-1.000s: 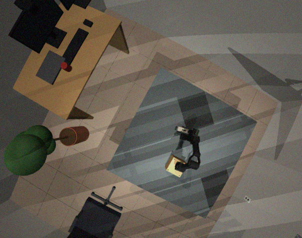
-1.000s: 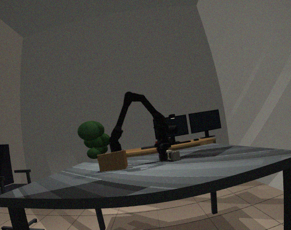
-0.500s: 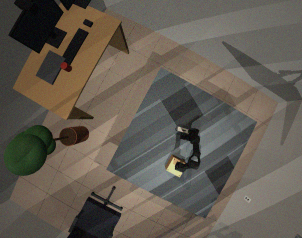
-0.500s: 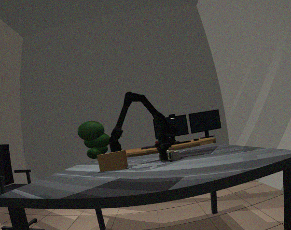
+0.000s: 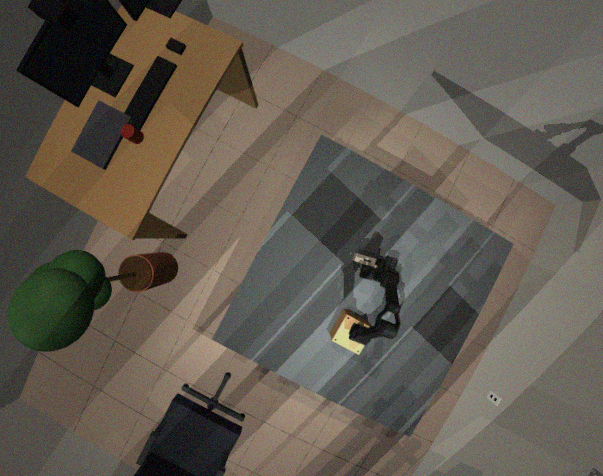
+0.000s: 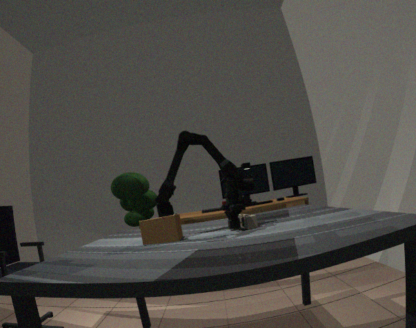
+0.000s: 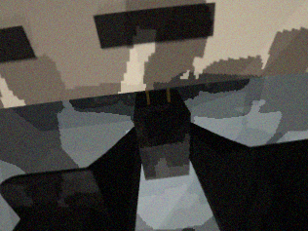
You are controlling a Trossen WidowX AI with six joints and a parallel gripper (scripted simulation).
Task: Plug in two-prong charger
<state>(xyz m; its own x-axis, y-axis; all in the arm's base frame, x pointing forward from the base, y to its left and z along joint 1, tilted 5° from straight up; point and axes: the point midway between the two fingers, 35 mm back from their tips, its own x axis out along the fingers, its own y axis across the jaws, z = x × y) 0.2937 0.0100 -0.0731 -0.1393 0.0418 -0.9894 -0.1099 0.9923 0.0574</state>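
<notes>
Now: gripper tip 20 mm short of the two-prong charger and 10 mm below it.
</notes>
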